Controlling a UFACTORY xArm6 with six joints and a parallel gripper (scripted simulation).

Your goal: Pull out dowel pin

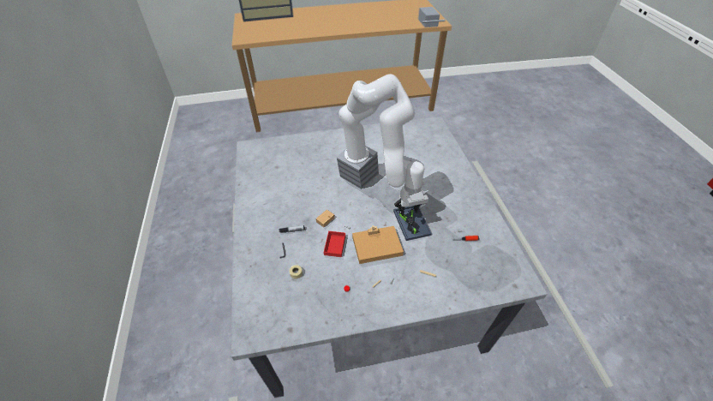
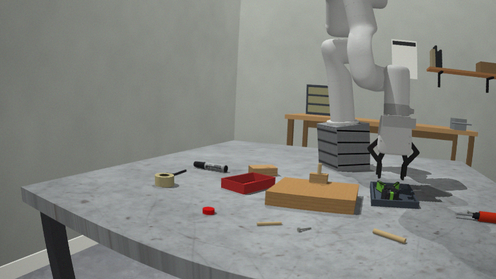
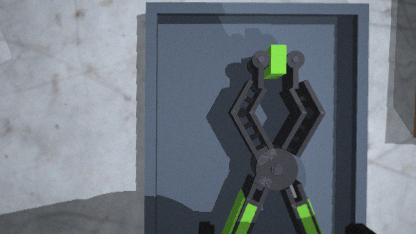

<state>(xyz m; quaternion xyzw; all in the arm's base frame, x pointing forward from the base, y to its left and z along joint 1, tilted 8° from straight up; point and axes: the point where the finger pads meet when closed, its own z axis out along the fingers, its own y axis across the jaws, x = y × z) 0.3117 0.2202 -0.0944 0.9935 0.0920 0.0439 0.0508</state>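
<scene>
Now: hand 50 mm above the dark tray, 30 mm short of it and 10 mm to the right of it. The rest, counted from my hand: bench board: 170 mm to the right, 150 mm ahead, 30 mm below; dowel pin: 180 mm to the right, 100 mm ahead; wooden block: 180 mm to the right, 100 mm ahead, 20 mm below.
</scene>
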